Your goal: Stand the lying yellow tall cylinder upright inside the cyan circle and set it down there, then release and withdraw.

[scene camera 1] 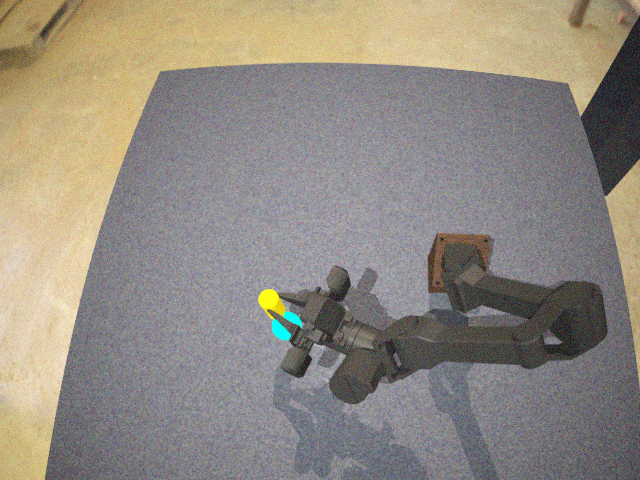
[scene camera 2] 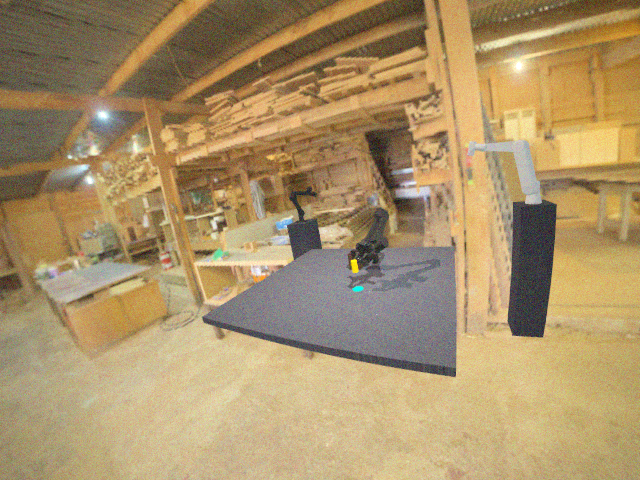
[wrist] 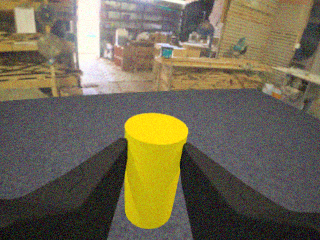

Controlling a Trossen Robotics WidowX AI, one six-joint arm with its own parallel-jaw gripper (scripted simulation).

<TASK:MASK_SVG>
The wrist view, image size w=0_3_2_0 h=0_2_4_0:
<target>my gripper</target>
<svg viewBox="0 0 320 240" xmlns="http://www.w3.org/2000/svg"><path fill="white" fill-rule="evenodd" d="M184 144L180 161L181 184L183 184L185 207L187 207L189 223L191 223L193 240L320 240L320 212L289 211L289 209L273 203L273 200L261 195L259 191L252 189L249 185L237 179L232 173L225 171L219 163L216 163L211 157L205 156L195 145L191 143ZM127 139L120 137L115 143L104 148L103 151L96 152L95 155L83 161L83 164L80 164L79 167L76 165L75 168L72 168L65 175L57 177L56 180L49 181L48 184L35 189L35 191L28 193L28 195L21 196L19 199L17 197L12 200L0 199L0 240L108 240L109 229L111 229L113 215L115 215L117 200L119 200L121 187L124 184L125 171L127 171L127 164L125 164L127 163Z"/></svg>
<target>yellow tall cylinder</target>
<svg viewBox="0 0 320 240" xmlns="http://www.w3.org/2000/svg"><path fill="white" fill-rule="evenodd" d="M163 113L141 113L141 115L129 117L125 121L124 139L127 139L127 163L125 163L127 164L127 171L125 171L124 212L131 223L145 229L164 225L172 215L177 184L179 184L181 153L183 153L183 147L187 143L188 127L183 121L176 119L176 117L163 115Z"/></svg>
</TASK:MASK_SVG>
